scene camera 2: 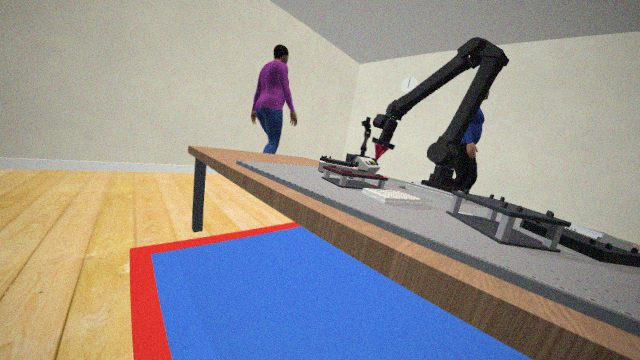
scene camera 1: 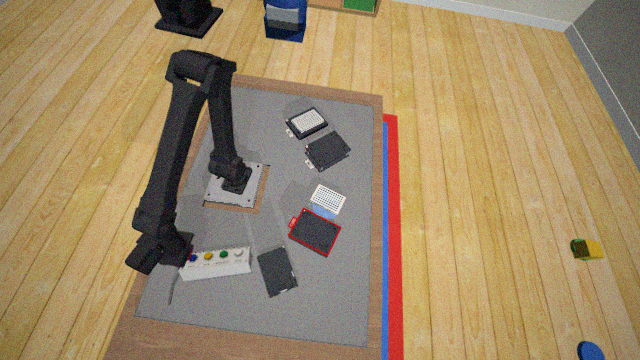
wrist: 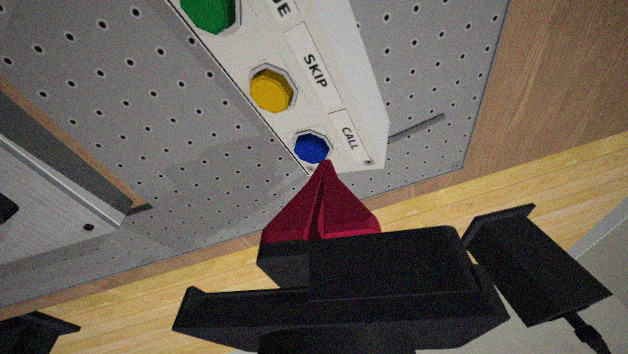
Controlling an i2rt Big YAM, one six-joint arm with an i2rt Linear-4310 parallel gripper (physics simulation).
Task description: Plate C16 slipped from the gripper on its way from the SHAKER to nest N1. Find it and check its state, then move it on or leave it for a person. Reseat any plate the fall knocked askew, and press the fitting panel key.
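Where they show: gripper, between the fingertips: (scene camera 2: pixel 376 159) (scene camera 1: pixel 188 259) (wrist: pixel 327 166); arm's base, origin of its link: (scene camera 2: pixel 439 188) (scene camera 1: pixel 237 179).
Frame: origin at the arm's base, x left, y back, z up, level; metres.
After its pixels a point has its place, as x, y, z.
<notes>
My gripper (scene camera 1: pixel 190 254) @[-0.336, 0.017, 0.058] (scene camera 2: pixel 378 159) @[-0.336, 0.017, 0.058] (wrist: pixel 327 166) @[-0.336, 0.017, 0.058] is shut and empty, its red tips at the edge of the blue CALL key (wrist: pixel 312 147) @[-0.328, 0.007, 0.047] in the wrist view; contact cannot be told. The white key panel (scene camera 1: pixel 216 270) @[-0.344, -0.079, 0.042] (wrist: pixel 376 132) @[-0.375, 0.004, 0.047] also has a yellow SKIP key (wrist: pixel 271 92) @[-0.309, -0.036, 0.046] and a green key (wrist: pixel 210 12) @[-0.290, -0.076, 0.045]. A white well plate (scene camera 1: pixel 328 198) @[0.029, -0.376, -0.011] (scene camera 2: pixel 391 195) @[0.039, -0.397, -0.012] lies on the mat, its label unreadable. A light blue patch (scene camera 1: pixel 323 211) @[-0.026, -0.370, -0.024] lies between it and the red-edged stand (scene camera 1: pixel 315 232) @[-0.127, -0.361, 0.015] (scene camera 2: pixel 354 173) @[-0.087, -0.401, 0.015]. Another white plate (scene camera 1: pixel 308 120) @[0.366, -0.196, 0.018] sits in a black nest (scene camera 1: pixel 303 135) @[0.293, -0.193, -0.004].
A black raised stand (scene camera 1: pixel 327 150) @[0.226, -0.319, 0.029] (scene camera 2: pixel 510 204) @[0.250, -0.285, 0.029] stands beside the black nest. A dark flat unit (scene camera 1: pixel 277 271) @[-0.294, -0.271, 0.030] stands beside the panel. The arm's base plate (scene camera 1: pixel 251 195) @[-0.049, -0.079, 0.000] is on the grey mat (scene camera 1: pixel 330 310) @[-0.365, -0.481, -0.025]. A person in purple (scene camera 2: pixel 272 85) and one in blue (scene camera 2: pixel 475 127) stand beyond the table.
</notes>
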